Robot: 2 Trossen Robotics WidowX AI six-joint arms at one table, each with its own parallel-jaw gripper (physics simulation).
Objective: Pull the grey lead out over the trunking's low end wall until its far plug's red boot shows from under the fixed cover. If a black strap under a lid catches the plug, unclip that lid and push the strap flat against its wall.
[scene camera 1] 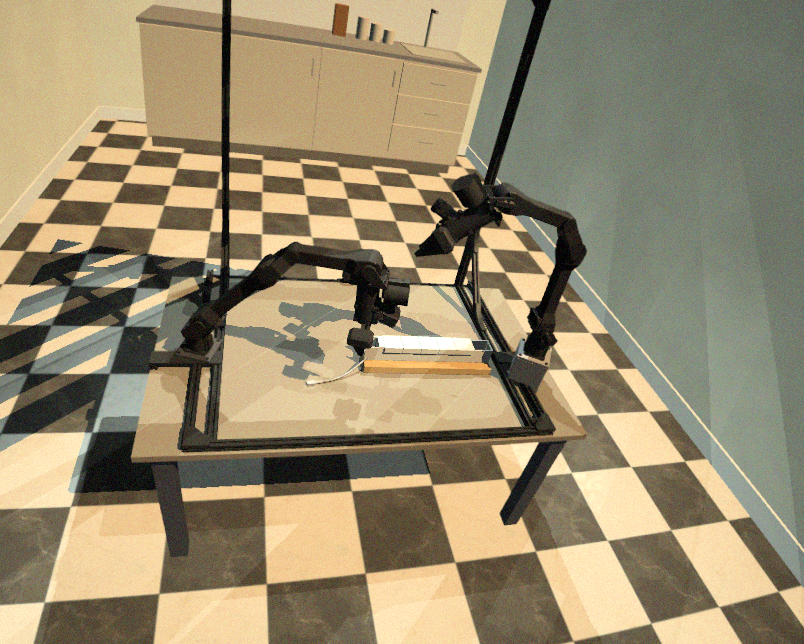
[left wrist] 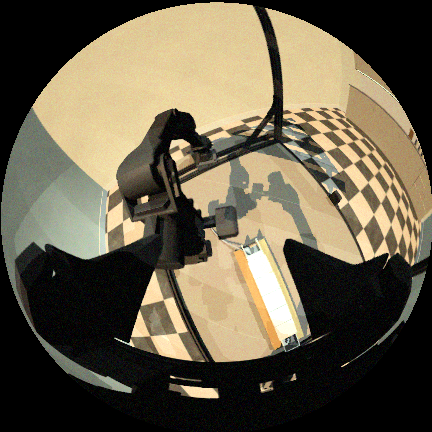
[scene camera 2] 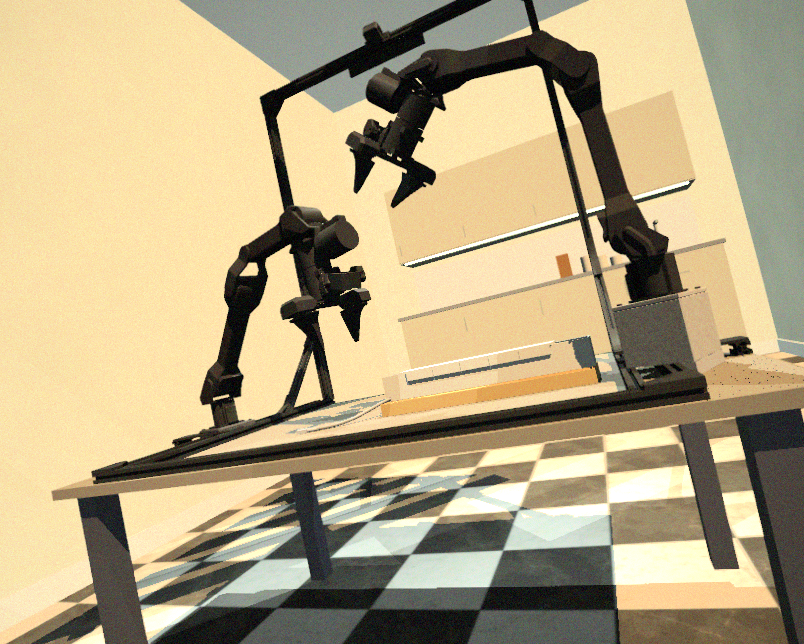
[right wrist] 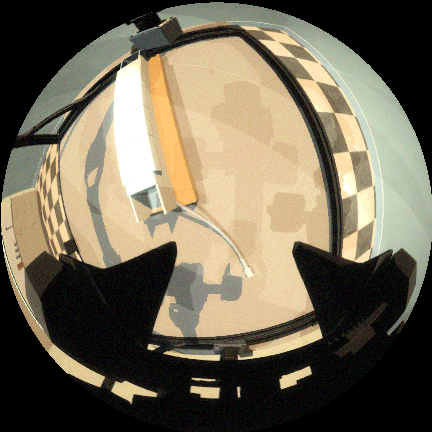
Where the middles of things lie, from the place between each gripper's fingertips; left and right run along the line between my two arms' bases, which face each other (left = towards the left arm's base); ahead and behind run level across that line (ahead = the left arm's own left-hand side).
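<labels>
Relative to the trunking (scene camera 2: 572,362), my right hand is 120 mm past it, 110 mm above it and 220 mm to the right of it.
The trunking is 380 mm below my left hand, 120 mm to the left of it and 60 mm behind it.
</labels>
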